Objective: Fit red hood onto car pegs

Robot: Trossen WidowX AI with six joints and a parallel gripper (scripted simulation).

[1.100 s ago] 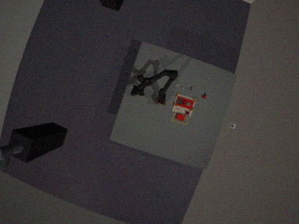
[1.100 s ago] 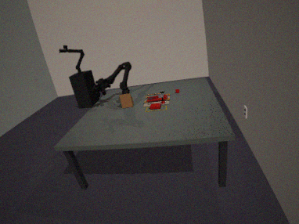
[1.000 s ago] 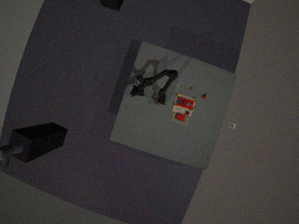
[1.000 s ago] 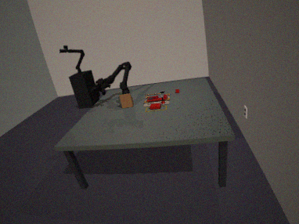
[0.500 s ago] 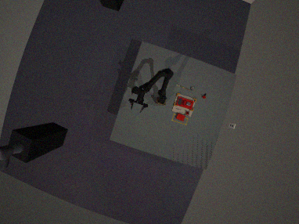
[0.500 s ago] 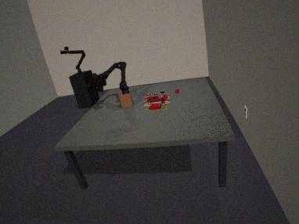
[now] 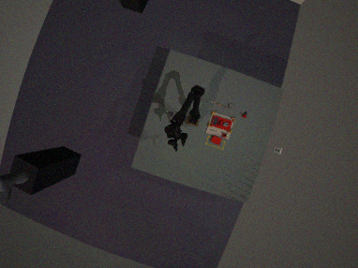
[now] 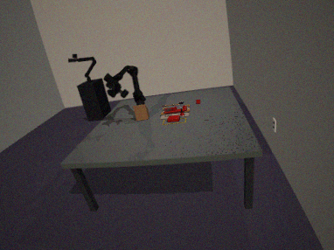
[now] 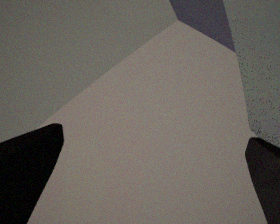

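My gripper tip is now 33 cm short of the red hood, 31 cm above it and 17 cm to the right of it.
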